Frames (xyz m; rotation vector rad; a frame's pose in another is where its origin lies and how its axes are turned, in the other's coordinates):
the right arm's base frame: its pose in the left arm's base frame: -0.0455 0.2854 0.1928 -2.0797 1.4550 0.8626
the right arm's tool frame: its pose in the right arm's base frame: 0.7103 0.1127 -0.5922 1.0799 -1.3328 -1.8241
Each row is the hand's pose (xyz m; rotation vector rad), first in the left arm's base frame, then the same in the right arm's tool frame.
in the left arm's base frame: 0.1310 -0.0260 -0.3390 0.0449 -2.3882 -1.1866
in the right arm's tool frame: 0.0019 0.7284 0.1091 -0.3562 -1.2898 -1.7529
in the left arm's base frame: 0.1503 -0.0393 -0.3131 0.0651 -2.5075 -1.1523
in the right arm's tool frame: 0.0241 0.7022 0.1025 -0.3729 -1.4164 -1.7424
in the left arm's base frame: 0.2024 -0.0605 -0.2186 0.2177 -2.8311 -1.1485
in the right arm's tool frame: 0.1029 0.6256 0.1053 -0.4039 -1.7667 -1.8064
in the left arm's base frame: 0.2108 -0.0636 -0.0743 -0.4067 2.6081 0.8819
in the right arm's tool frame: 0.1830 0.5259 0.1727 -0.4270 -2.2874 -1.8648
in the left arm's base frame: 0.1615 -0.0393 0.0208 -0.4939 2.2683 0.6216
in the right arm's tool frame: 0.2063 0.4763 0.2679 0.4033 2.4244 1.6090
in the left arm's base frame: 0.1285 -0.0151 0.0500 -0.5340 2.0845 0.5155
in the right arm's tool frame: 0.2073 0.4723 0.3180 0.3669 2.3324 1.4075
